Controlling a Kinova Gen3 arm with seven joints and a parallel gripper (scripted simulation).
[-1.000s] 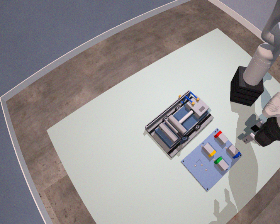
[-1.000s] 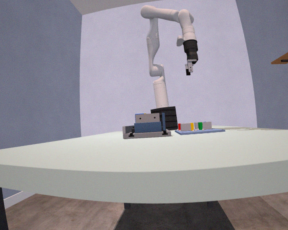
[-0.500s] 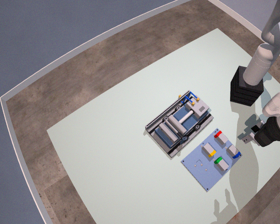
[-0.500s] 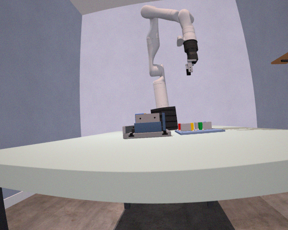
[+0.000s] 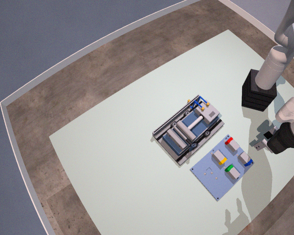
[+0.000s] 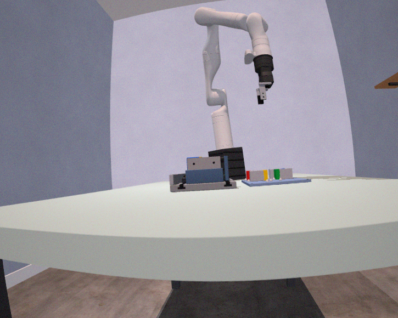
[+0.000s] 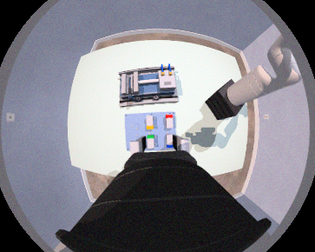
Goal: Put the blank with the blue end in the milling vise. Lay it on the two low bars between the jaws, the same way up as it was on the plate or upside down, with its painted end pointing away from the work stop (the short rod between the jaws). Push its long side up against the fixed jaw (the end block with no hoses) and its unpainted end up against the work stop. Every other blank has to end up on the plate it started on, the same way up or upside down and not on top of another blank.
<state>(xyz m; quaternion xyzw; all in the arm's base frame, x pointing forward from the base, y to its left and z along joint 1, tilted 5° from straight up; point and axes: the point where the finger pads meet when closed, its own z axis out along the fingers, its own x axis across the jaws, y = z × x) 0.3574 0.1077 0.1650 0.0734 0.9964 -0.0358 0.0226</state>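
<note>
Now: the blank with blue end 4 cm behind my hand, 5 cm to the left of it and 29 cm below it. The rest, counted from my hand: green-ended blank: 4 cm ahead, 4 cm to the left, 29 cm below; then blank with yellow end: 3 cm ahead, 5 cm to the right, 29 cm below; then red-ended blank: 6 cm behind, 4 cm to the right, 29 cm below.
</note>
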